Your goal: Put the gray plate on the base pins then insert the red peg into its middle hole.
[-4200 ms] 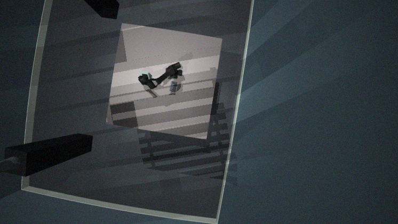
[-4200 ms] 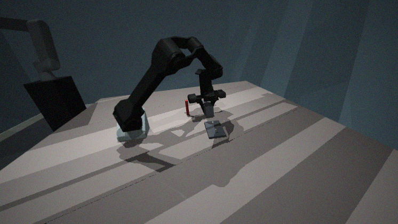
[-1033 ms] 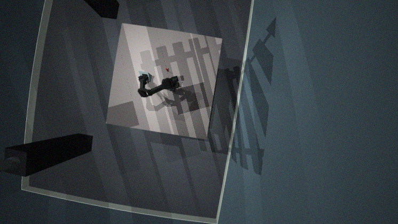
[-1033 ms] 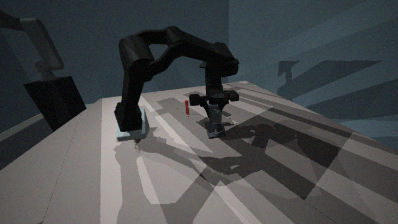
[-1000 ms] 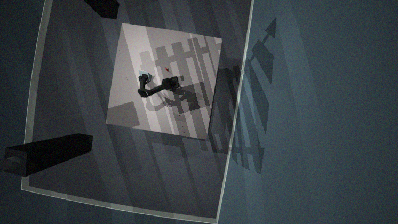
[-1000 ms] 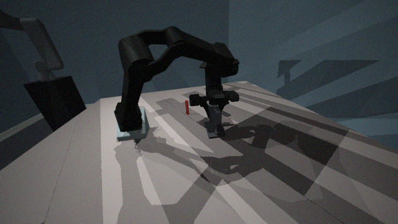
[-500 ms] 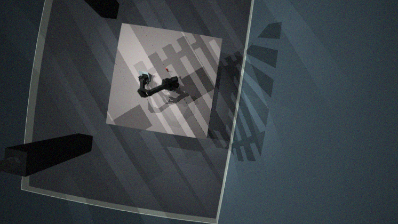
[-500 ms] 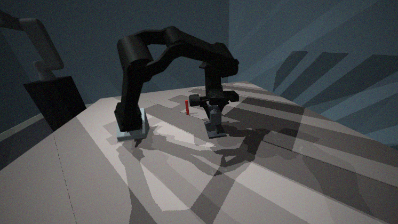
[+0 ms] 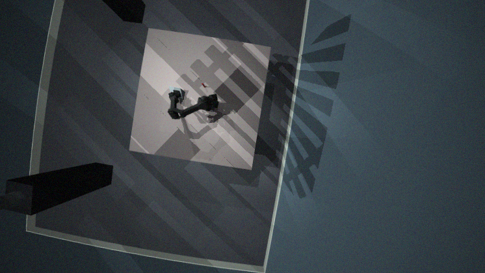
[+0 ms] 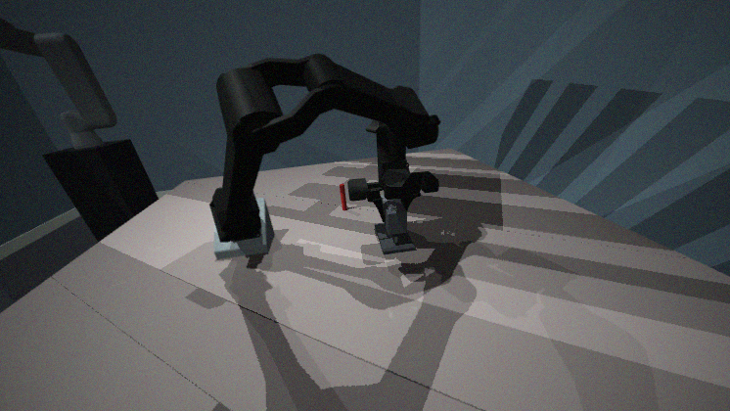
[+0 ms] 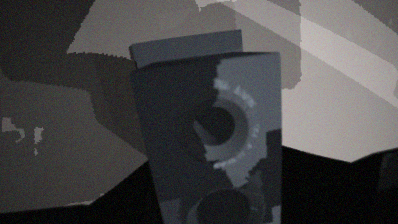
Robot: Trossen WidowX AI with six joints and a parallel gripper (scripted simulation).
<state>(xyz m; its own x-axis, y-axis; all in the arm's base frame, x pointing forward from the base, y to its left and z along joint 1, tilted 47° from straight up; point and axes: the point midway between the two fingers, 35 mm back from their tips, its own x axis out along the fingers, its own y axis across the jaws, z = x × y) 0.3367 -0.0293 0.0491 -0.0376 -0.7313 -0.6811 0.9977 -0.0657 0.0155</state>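
Right now my gripper tip is 30 mm below the gray plate. Also, from my gripper tip: red peg (100 mm behind, 180 mm to the left, 10 mm below); then flat base (40 mm below).
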